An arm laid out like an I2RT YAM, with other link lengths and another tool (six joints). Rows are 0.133 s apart.
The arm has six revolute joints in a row. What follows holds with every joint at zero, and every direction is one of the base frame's. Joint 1 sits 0.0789 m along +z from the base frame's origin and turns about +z. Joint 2 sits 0.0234 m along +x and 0.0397 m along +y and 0.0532 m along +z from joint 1 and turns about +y. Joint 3 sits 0.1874 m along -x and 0.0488 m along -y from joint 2 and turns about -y. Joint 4 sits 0.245 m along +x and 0.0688 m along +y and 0.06 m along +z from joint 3 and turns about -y. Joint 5 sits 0.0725 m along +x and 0.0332 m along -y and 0.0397 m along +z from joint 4 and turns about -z. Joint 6 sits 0.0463 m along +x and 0.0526 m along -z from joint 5 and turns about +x. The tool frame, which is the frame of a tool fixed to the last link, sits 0.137 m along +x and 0.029 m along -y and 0.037 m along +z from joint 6; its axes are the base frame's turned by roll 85.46, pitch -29.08 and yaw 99.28 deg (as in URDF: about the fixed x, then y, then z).
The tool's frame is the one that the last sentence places.
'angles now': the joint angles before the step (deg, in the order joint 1, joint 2, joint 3, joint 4, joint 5, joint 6). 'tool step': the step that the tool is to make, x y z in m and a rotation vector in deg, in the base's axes. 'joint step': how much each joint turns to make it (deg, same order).
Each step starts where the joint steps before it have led.
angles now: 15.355, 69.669, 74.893, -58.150, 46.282, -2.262
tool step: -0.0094, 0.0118, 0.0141, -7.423, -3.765, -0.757
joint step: 5.609, -1.995, -4.199, 3.481, 10.399, -0.011
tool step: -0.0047, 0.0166, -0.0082, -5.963, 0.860, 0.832
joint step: 4.700, 0.799, -3.627, 1.235, 6.426, 0.042
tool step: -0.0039, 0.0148, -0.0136, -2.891, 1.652, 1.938
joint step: 3.359, 0.337, -3.118, 0.281, 2.292, 0.420
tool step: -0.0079, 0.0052, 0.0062, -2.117, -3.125, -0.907
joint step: 2.555, 0.024, -1.239, -0.003, 4.710, 3.127
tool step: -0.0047, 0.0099, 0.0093, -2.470, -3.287, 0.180
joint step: 2.710, 0.115, -0.969, 1.976, 4.612, 0.550
